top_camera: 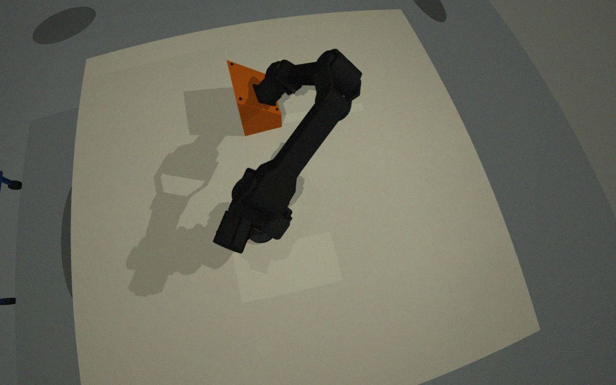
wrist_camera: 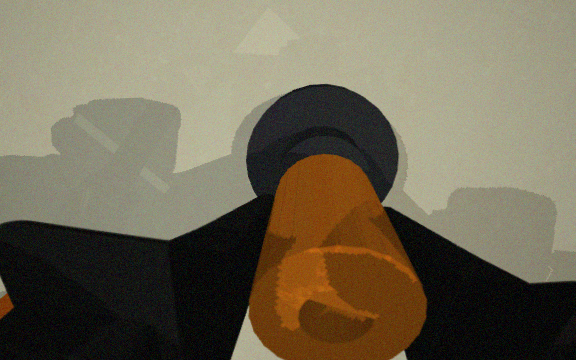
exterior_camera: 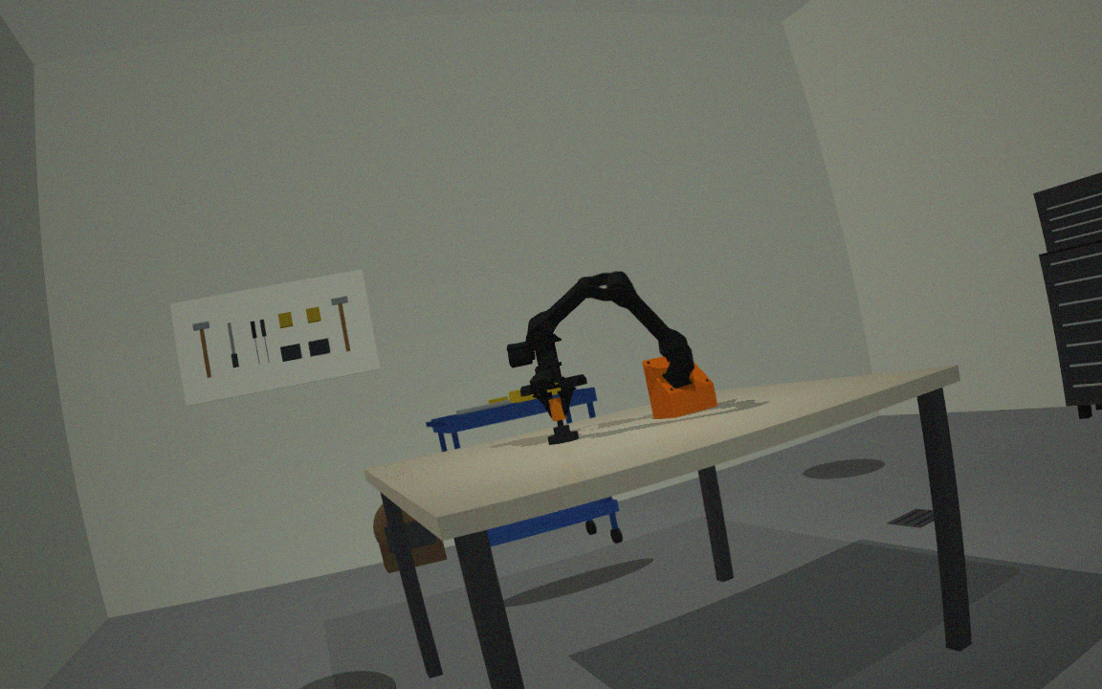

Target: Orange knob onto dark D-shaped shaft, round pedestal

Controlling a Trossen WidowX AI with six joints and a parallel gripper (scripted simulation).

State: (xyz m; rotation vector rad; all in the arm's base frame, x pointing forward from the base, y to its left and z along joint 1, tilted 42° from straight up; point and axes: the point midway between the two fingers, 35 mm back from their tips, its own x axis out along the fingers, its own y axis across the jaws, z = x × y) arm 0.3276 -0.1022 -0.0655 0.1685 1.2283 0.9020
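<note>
My gripper tip is 2 cm below the orange knob. The rest, counted from my gripper tip: dark round pedestal 4 cm below.
</note>
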